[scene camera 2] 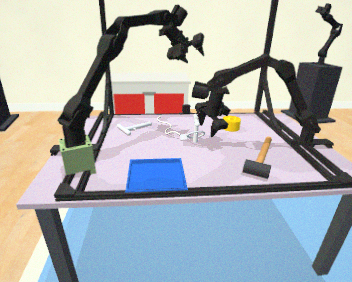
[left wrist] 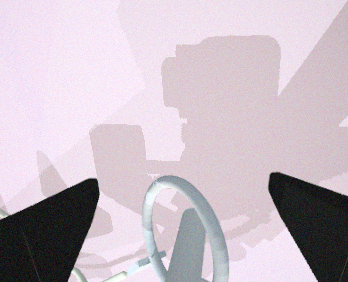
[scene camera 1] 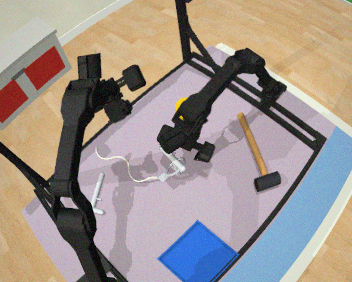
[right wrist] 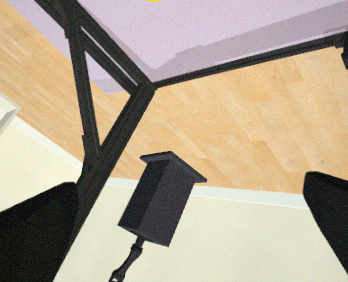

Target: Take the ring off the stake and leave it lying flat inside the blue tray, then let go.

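Pixels of known places: left gripper, between the fingertips: (scene camera 2: 206,131) (left wrist: 184,183) (scene camera 1: 182,153); right gripper, between the fingertips: (scene camera 2: 195,59) (scene camera 1: 126,85) (right wrist: 191,188); left arm's base, origin of its link: (scene camera 2: 305,141) (scene camera 1: 268,96); right arm's base, origin of its link: (scene camera 2: 74,142).
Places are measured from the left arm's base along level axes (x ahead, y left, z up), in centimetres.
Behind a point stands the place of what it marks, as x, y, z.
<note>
A pale ring (scene camera 2: 203,133) {38.3, -26.8, 1.6} (left wrist: 214,227) {38.6, -25.7, 2.9} loops around an upright white stake (scene camera 1: 172,160) {42.7, -28.0, 8.9} (scene camera 2: 195,131) (left wrist: 186,245) {41.1, -27.5, 1.8} at the middle of the table. My left gripper (scene camera 1: 187,150) {36.5, -27.2, 2.2} (scene camera 2: 209,121) (left wrist: 184,183) {36.5, -27.2, 2.2} is open and empty, pointing down just above and beside the stake; in the left wrist view the ring shows low between the spread fingertips without being gripped. The blue tray (scene camera 1: 197,250) {68.1, -12.0, -1.3} (scene camera 2: 156,175) {70.3, -11.4, -1.3} lies empty near the table's front edge. My right gripper (scene camera 1: 129,95) {33.5, -42.4, 31.9} (scene camera 2: 190,50) (right wrist: 191,188) {33.5, -42.4, 31.9} is open and empty, high above the table.
A hammer (scene camera 1: 253,145) {26.1, -2.9, 1.3} (scene camera 2: 265,150) {25.7, -1.9, 1.2} lies at the right. A yellow cylinder (scene camera 1: 181,105) (scene camera 2: 233,123) {19.1, -27.7, 2.4} stands behind the left gripper. A white T-shaped piece (scene camera 1: 99,190) {58.1, -52.9, -0.7} (scene camera 2: 135,126) {60.5, -53.2, -0.3} lies at the left, with a white cord (scene camera 1: 127,167) {45.6, -45.7, -1.3} (scene camera 2: 172,132) {49.0, -36.4, 0.6} between it and the stake.
</note>
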